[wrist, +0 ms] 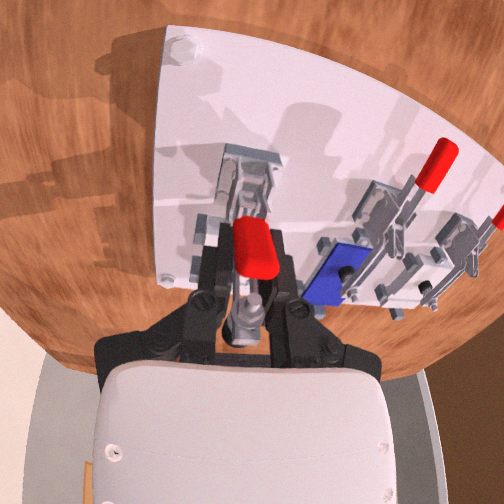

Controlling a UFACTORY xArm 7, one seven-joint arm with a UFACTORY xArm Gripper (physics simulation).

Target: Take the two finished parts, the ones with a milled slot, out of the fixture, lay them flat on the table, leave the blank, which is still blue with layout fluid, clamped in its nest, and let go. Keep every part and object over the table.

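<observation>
A white fixture plate (310, 150) lies on the wooden table and carries three toggle clamps with red handles. My gripper (252, 240) straddles the red handle (255, 250) of the left clamp, with both fingers pressed against its sides. The handle points up toward the camera. The part in the left nest is hidden behind my fingers and the clamp. The blue blank (335, 272) sits in the middle nest under its clamp, whose handle (437, 165) leans back to the right. A pale part (425, 277) sits in the right nest under the third clamp (462, 245).
The wooden table (75, 200) surrounds the plate on the left and behind. The table's near edge curves just below the plate (410, 350). Hex bolts mark the plate corners (179, 50).
</observation>
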